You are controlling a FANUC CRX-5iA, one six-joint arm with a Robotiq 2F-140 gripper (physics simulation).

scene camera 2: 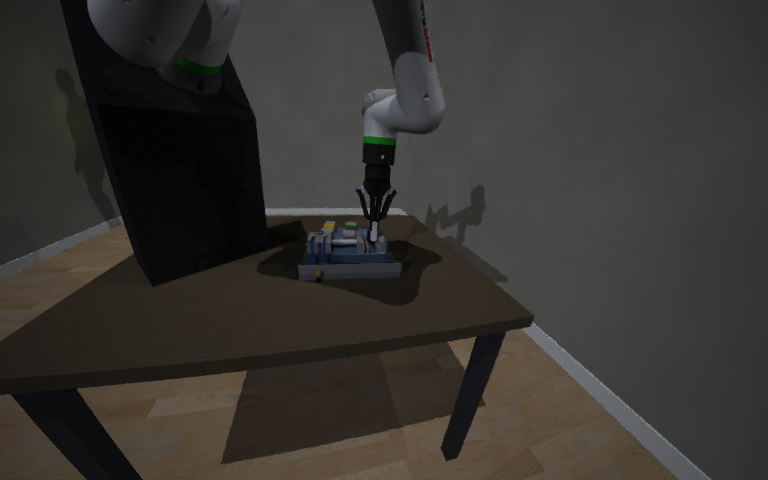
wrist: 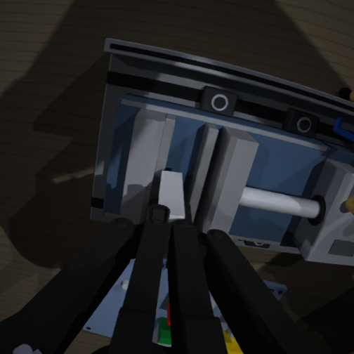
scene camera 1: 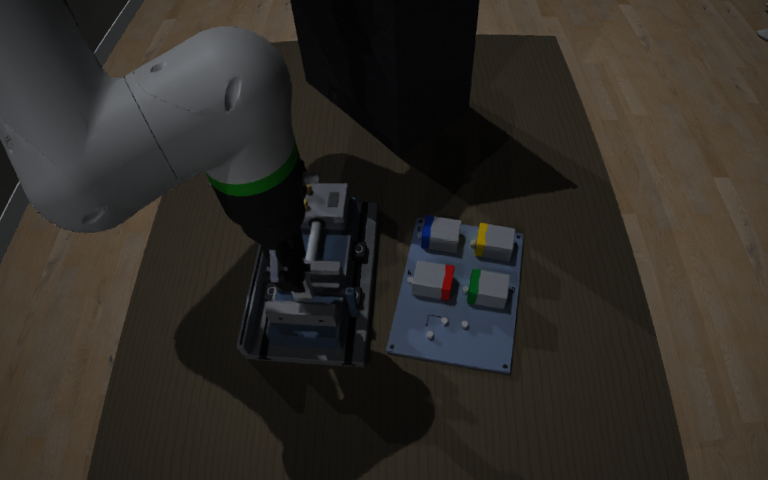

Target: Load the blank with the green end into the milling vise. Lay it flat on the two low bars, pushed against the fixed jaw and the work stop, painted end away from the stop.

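The green-ended blank lies on the blue-grey plate, its painted end toward the vise. Part of its green end shows behind the fingers in the wrist view. My gripper is shut and empty, its light fingertips together, pointing down between the vise jaws. The fixed jaw and moving jaw stand apart. Two low bars run beside them; the fingertips are over the gap between these bars. The work stop stands at the vise's plate-facing side.
Blue, yellow and red blanks lie on the plate. Small white pegs stand near its front. The vise sits in a grey tray. A tall dark pedestal stands behind.
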